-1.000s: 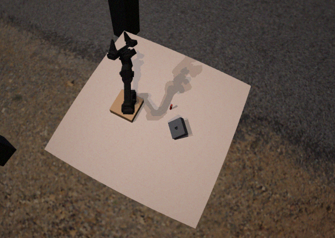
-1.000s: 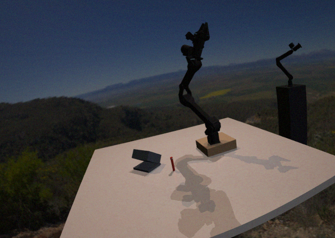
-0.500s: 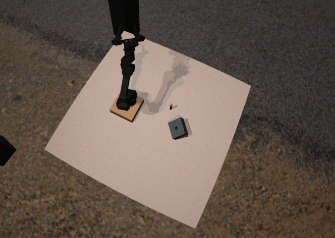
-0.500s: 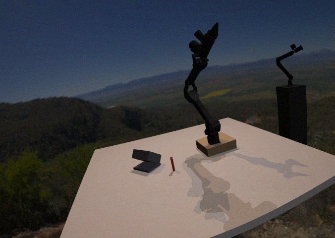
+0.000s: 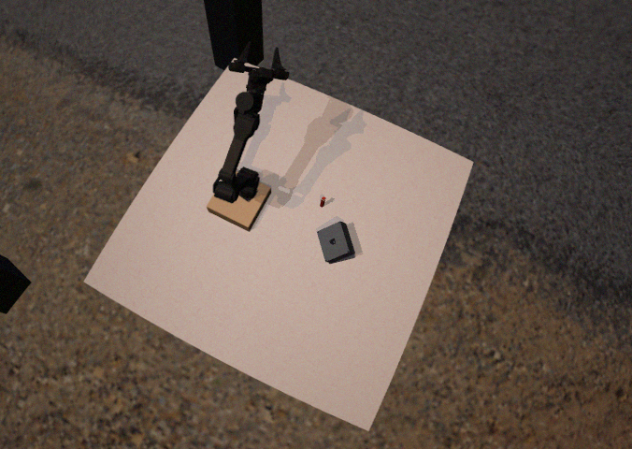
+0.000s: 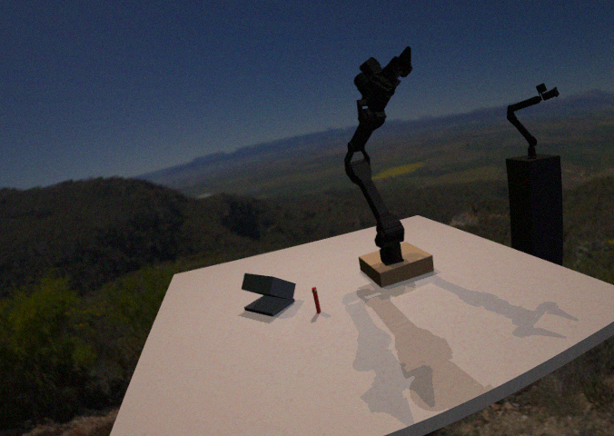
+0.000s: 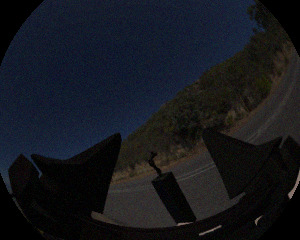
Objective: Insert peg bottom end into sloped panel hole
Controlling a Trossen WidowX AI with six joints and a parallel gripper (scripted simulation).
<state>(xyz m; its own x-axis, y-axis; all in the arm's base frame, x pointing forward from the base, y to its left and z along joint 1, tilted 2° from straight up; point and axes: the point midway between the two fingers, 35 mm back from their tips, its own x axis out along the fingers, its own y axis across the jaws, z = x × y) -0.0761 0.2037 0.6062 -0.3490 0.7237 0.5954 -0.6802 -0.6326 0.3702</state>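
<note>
My gripper tip is 63 cm above the red peg, 34 cm short of it and 8 cm to the left of it. Round my gripper tip: sloped panel 62 cm below, 49 cm ahead, 20 cm to the right.
</note>
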